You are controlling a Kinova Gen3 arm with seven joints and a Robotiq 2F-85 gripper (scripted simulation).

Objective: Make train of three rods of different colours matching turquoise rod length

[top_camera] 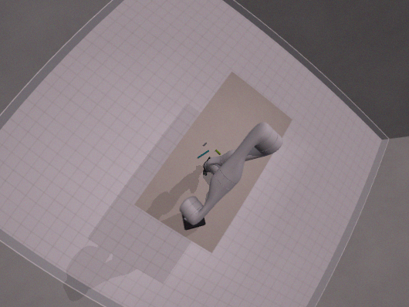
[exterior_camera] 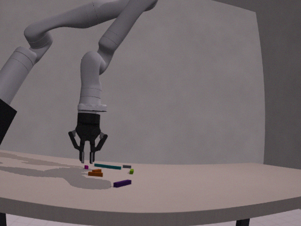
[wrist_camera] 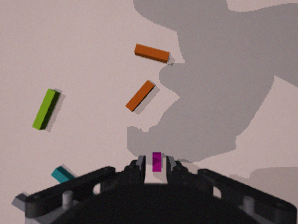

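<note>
My gripper is now 3 cm above the magenta rod. Round my hand: grey rod: 14 cm ahead, 10 cm to the left, 3 cm below; then lime rod: 15 cm ahead, 2 cm to the right, 3 cm below; then turquoise rod: 7 cm ahead, 6 cm to the left, 3 cm below.
</note>
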